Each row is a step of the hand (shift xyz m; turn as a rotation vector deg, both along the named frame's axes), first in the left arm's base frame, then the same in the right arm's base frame.
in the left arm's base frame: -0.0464 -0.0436 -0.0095 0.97 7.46 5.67
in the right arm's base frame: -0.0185 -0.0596 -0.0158 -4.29 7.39 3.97
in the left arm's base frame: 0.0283 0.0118 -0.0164 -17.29 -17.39 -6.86
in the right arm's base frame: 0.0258 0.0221 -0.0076 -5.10 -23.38 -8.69
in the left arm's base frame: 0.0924 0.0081 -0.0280 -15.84 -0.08 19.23
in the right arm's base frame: 0.0853 0.0457 0.0050 -20.95 -6.04 12.06
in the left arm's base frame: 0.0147 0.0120 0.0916 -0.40 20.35 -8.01
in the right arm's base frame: -0.0293 0.0210 0.0863 -4.75 17.87 -11.69
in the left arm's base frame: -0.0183 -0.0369 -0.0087 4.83 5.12 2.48
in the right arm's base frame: 0.0021 -0.0415 -0.0067 1.10 6.79 2.89
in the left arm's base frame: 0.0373 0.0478 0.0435 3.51 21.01 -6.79
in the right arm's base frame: -0.0044 0.0609 0.0428 -2.23 20.19 -9.34
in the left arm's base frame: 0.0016 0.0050 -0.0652 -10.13 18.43 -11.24
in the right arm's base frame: 0.0258 0.0025 -0.0601 -10.84 11.84 -17.63
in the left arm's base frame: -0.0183 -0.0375 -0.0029 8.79 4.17 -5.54
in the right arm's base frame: 0.0000 -0.0418 -0.0012 8.00 7.29 -2.86
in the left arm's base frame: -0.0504 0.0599 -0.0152 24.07 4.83 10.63
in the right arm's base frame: -0.0584 0.0319 -0.0439 13.96 15.10 17.11
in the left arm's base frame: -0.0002 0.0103 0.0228 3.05 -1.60 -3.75
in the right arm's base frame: -0.0133 0.0102 0.0186 4.66 -0.30 -2.03
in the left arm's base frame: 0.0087 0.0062 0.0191 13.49 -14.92 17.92
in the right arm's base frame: -0.0028 0.0101 0.0192 9.62 -6.95 24.18
